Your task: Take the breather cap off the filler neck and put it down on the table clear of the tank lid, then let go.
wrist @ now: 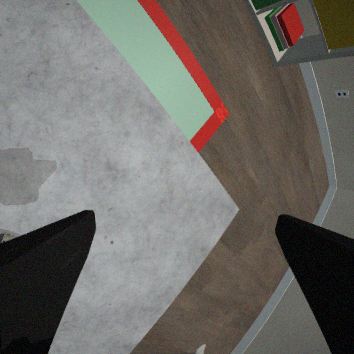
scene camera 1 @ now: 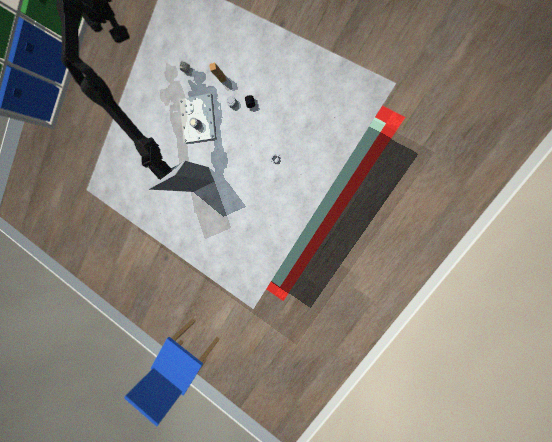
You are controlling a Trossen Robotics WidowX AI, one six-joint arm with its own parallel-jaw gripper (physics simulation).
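Places are measured from the arm's base along level axes (x left, y ahead, z down), in centimetres.
Pixels of known places: gripper, fingertip midpoint: [wrist: 188,222] [scene camera 1: 118,15]; arm's base at its link origin: [scene camera 1: 164,174].
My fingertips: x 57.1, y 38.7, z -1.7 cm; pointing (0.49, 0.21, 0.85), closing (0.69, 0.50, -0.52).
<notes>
For each thing: its top centre in the pictures, then the offset to it from my fingertips. "spot": a spot on its surface instead. Level surfaces: height alone.
- white tank lid at a spot on its surface: [scene camera 1: 206,133] spot: dz +24.6, dx -47.3, dy -15.6 cm
- pale mottled table at its surface level: dz +26.1 cm
- small beige-topped breather cap at its top centre: [scene camera 1: 192,122] dz +20.1, dx -40.6, dy -15.3 cm
- orange-brown block at its top centre: [scene camera 1: 212,66] dz +15.2, dx -36.9, dy +11.0 cm
- grey piece at its top centre: [scene camera 1: 181,64] dz +21.4, dx -16.9, dy +2.6 cm
- whitish cylinder at its top centre: [scene camera 1: 230,100] dz +22.9, dx -49.0, dy +5.1 cm
- black cylinder at its top centre: [scene camera 1: 248,99] dz +21.6, dx -57.0, dy +11.0 cm
The white tank lid [scene camera 1: 206,133] lies flat on the pale mottled table [scene camera 1: 300,100] [wrist: 135,120] in the scene view. A filler neck stands on the lid, and a small beige-topped breather cap [scene camera 1: 194,122] sits on it. Their join is too small to make out. My gripper [wrist: 188,222] is open, its black fingers wide apart with nothing between them. In the scene view, my black arm [scene camera 1: 112,107] reaches in from the upper left. The grey wedge-shaped piece [scene camera 1: 192,175] at its end is raised over the table, below the lid in the picture; separate fingertips are hard to tell there. The wrist view faces a table corner; the cap does not show there.
An orange-brown block [scene camera 1: 216,71], a grey piece [scene camera 1: 185,67], a whitish cylinder [scene camera 1: 231,101] and a black cylinder [scene camera 1: 250,101] stand near the lid. A small ring-like part lies farther right. A red-edged pale green strip [scene camera 1: 327,205] [wrist: 155,70] borders the table.
</notes>
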